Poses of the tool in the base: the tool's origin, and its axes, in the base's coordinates. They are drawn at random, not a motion.
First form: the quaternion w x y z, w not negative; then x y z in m.
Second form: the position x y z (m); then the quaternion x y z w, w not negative. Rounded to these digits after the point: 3 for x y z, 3 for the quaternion.
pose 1, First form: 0.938 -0.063 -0.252 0.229 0.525 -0.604 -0.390
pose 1, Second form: 0.525 -0.604 -0.390 -0.063 -0.252 0.229 0.938
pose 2, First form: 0.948 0.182 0.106 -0.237 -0.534 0.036 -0.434
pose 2, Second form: -0.534 0.036 -0.434 0.182 0.106 -0.237 0.948
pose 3, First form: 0.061 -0.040 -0.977 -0.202 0.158 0.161 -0.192
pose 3, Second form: 0.158 0.161 -0.192 -0.040 -0.977 -0.202 0.061
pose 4, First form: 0.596 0.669 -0.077 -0.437 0.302 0.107 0.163
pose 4, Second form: 0.302 0.107 0.163 0.669 -0.077 -0.437 0.596
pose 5, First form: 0.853 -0.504 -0.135 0.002 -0.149 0.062 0.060
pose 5, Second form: -0.149 0.062 0.060 -0.504 -0.135 0.002 0.853
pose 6, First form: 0.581 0.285 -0.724 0.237 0.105 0.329 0.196
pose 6, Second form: 0.105 0.329 0.196 0.285 -0.724 0.237 0.581
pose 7, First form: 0.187 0.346 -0.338 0.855 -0.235 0.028 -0.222
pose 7, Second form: -0.235 0.028 -0.222 0.346 -0.338 0.855 0.187
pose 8, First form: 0.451 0.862 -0.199 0.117 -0.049 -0.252 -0.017
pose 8, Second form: -0.049 -0.252 -0.017 0.862 -0.199 0.117 0.451
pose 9, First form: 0.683 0.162 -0.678 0.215 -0.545 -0.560 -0.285
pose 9, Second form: -0.545 -0.560 -0.285 0.162 -0.678 0.215 0.683
